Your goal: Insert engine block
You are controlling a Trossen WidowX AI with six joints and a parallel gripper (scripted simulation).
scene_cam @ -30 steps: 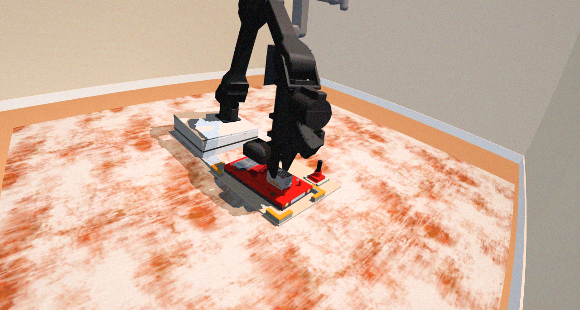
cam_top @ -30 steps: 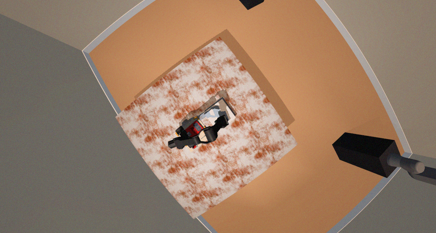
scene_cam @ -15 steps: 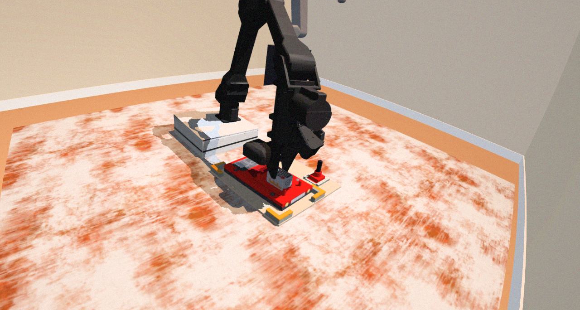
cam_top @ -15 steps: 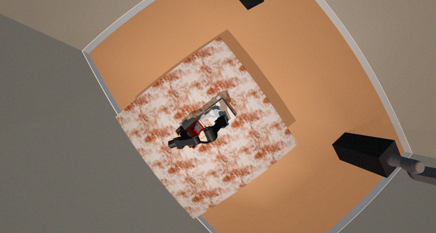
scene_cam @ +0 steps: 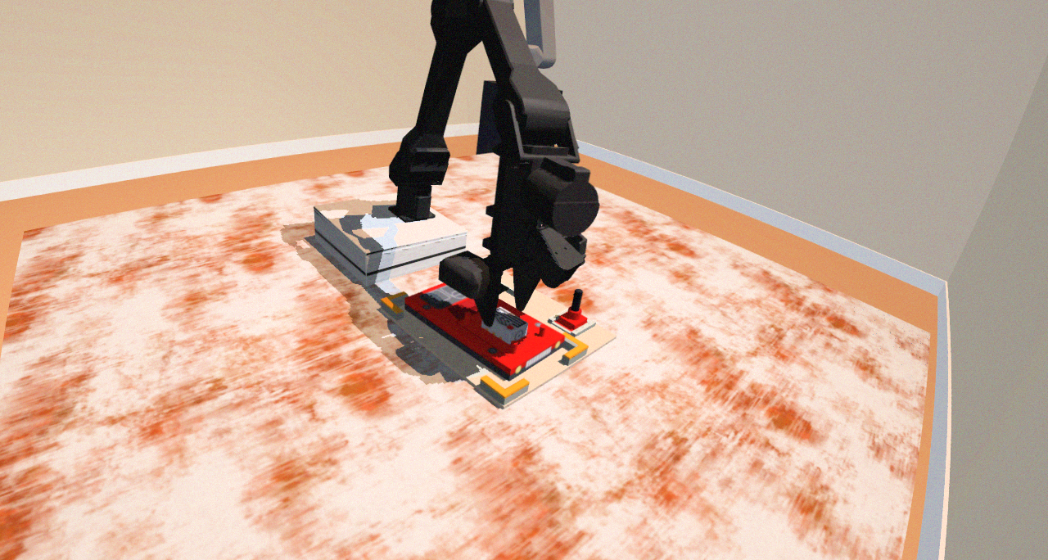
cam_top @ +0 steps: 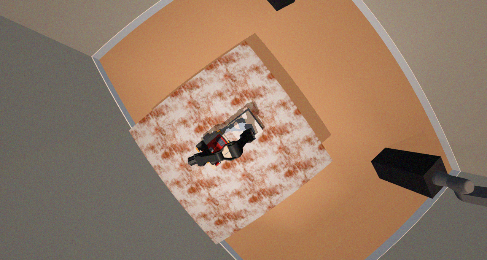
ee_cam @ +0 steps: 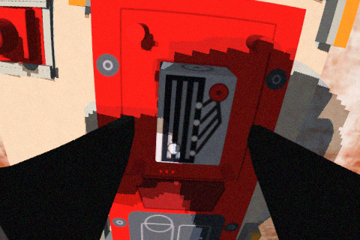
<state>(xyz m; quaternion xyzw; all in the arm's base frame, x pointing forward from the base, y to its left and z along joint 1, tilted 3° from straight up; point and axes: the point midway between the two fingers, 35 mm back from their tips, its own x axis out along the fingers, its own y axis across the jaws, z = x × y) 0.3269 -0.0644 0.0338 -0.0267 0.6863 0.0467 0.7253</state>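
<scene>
The engine block lies 2 cm below my gripper tip.
</scene>
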